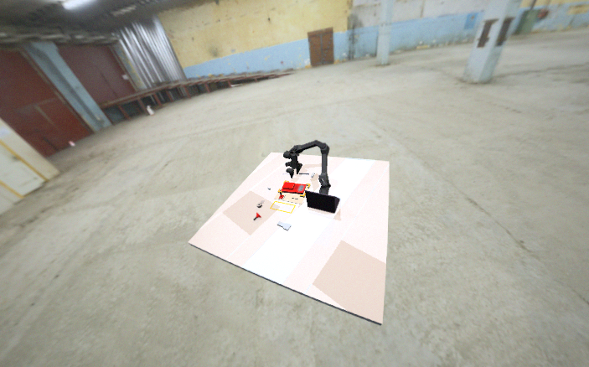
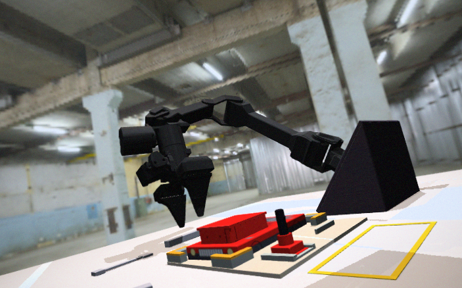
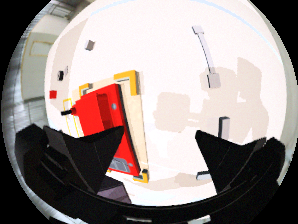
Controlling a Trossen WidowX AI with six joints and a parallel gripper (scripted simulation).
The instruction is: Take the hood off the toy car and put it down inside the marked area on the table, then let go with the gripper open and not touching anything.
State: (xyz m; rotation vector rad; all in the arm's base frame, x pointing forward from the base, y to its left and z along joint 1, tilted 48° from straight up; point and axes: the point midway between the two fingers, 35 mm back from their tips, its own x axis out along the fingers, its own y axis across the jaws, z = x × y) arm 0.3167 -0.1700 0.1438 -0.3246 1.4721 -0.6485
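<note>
Now: gripper tip 1 cm short of the red hood, 12 cm to the right of it and 1 cm above it.
</note>
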